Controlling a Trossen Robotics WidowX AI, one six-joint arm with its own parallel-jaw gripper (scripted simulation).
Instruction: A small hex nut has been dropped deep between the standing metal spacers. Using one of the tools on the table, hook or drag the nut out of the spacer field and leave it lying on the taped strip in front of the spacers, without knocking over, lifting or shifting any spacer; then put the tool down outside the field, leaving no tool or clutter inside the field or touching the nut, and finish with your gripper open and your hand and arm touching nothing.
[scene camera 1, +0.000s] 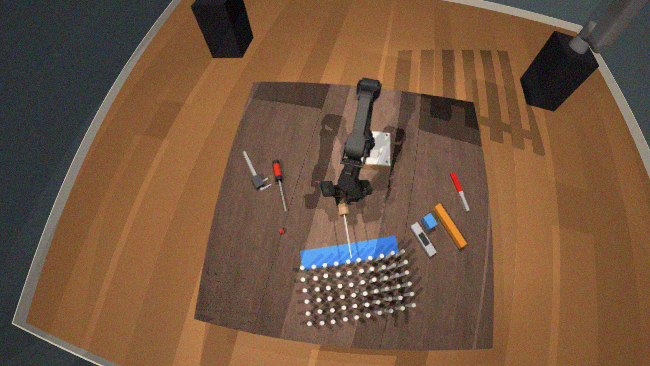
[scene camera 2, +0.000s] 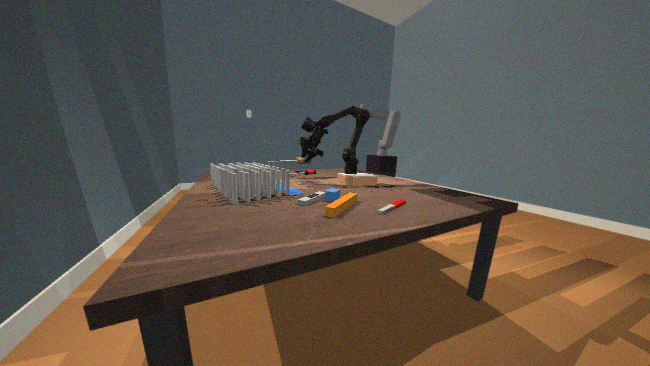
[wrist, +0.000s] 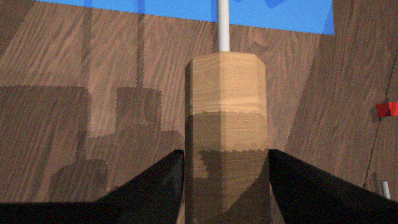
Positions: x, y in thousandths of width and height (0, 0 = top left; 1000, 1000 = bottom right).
Observation:
I see my gripper (scene camera 1: 527, 559).
My gripper also shows in the wrist view (wrist: 567, 708).

